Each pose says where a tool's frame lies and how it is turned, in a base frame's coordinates. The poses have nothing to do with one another.
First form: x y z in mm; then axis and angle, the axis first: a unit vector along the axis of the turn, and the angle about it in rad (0 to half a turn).
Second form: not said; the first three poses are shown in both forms.
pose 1, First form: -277.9 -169.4 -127.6 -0.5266 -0.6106 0.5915 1.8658
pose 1, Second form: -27.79 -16.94 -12.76 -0.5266 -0.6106 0.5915 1.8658
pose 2, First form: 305.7 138.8 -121.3 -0.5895 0.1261 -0.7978 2.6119
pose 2, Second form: 30.57 13.88 -12.13 -0.5895 0.1261 -0.7978 2.6119
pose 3, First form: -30.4 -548.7 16.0 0.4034 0.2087 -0.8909 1.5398
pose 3, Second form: -3.04 -54.87 1.60 0.4034 0.2087 -0.8909 1.5398
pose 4, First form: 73.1 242.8 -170.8 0.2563 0.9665 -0.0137 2.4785
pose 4, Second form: 7.31 24.28 -17.08 0.2563 0.9665 -0.0137 2.4785
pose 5, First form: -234.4 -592.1 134.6 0.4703 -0.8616 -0.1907 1.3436
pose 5, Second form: -23.44 -59.21 13.46 0.4703 -0.8616 -0.1907 1.3436
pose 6, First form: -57.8 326.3 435.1 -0.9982 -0.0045 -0.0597 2.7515
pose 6, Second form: -5.78 32.63 43.51 -0.9982 -0.0045 -0.0597 2.7515
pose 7, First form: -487.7 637.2 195.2 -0.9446 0.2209 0.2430 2.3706
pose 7, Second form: -48.77 63.72 19.52 -0.9445 0.2209 0.2430 2.3706
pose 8, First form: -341.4 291.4 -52.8 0.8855 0.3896 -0.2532 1.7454
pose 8, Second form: -34.14 29.14 -5.28 0.8855 0.3896 -0.2532 1.7454
